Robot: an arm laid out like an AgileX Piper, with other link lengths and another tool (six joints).
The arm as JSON. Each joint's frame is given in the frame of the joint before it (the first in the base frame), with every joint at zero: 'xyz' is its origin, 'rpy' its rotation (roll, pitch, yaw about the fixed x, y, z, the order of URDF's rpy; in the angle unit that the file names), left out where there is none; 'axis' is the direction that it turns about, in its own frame. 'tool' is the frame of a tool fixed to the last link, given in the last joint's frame.
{
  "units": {
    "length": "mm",
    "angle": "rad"
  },
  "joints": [
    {
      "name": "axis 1",
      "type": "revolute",
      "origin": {
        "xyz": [
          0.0,
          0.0,
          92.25
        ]
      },
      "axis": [
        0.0,
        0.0,
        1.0
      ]
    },
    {
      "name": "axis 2",
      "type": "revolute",
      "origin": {
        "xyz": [
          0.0,
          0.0,
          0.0
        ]
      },
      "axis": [
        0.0,
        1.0,
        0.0
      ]
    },
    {
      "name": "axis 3",
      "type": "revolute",
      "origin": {
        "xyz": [
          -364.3,
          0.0,
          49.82
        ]
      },
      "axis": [
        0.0,
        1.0,
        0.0
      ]
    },
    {
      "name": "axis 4",
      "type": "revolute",
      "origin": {
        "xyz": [
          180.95,
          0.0,
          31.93
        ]
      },
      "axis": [
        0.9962,
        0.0,
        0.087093
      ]
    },
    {
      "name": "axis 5",
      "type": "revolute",
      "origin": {
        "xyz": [
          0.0,
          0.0,
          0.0
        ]
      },
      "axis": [
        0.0,
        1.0,
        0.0
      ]
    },
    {
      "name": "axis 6",
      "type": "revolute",
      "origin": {
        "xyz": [
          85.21,
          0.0,
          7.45
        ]
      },
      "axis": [
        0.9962,
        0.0,
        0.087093
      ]
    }
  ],
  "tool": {
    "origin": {
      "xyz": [
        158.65,
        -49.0,
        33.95
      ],
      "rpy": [
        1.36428,
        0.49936,
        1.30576
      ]
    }
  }
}
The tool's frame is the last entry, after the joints.
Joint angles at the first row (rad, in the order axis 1, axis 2, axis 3, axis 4, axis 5, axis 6):
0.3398, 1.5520, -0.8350, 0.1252, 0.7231, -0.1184
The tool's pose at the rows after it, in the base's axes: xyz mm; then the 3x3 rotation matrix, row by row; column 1 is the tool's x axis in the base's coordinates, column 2 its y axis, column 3 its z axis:
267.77 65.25 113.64; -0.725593 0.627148 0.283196; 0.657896 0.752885 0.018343; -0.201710 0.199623 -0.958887
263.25 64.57 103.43; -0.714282 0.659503 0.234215; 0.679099 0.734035 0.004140; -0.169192 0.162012 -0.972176
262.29 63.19 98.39; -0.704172 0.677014 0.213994; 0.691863 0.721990 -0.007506; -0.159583 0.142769 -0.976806
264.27 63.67 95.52; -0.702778 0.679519 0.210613; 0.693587 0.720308 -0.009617; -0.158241 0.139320 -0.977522
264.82 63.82 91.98; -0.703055 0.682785 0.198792; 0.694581 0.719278 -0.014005; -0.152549 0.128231 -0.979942
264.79 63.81 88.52; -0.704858 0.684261 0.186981; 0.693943 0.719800 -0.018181; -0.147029 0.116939 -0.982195
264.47 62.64 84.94; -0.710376 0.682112 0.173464; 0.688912 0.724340 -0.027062; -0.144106 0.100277 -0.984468
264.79 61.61 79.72; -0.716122 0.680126 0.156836; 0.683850 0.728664 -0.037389; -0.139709 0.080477 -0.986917
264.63 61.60 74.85; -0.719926 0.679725 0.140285; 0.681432 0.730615 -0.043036; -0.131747 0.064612 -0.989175
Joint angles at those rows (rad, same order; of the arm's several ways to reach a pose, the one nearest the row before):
0.3399, 1.5855, -0.8350, 0.1292, 0.7287, -0.0927
0.3398, 1.6185, -0.8354, 0.1359, 0.7441, -0.0637
0.3399, 1.6365, -0.8354, 0.1318, 0.7460, -0.0409
0.3398, 1.6486, -0.8354, 0.1321, 0.7374, -0.0391
0.3398, 1.6629, -0.8373, 0.1321, 0.7375, -0.0368
0.3398, 1.6757, -0.8373, 0.1321, 0.7375, -0.0368
0.3398, 1.6890, -0.8372, 0.1251, 0.7405, -0.0368
0.3398, 1.7089, -0.8372, 0.1182, 0.7405, -0.0368
0.3399, 1.7269, -0.8373, 0.1182, 0.7405, -0.0390

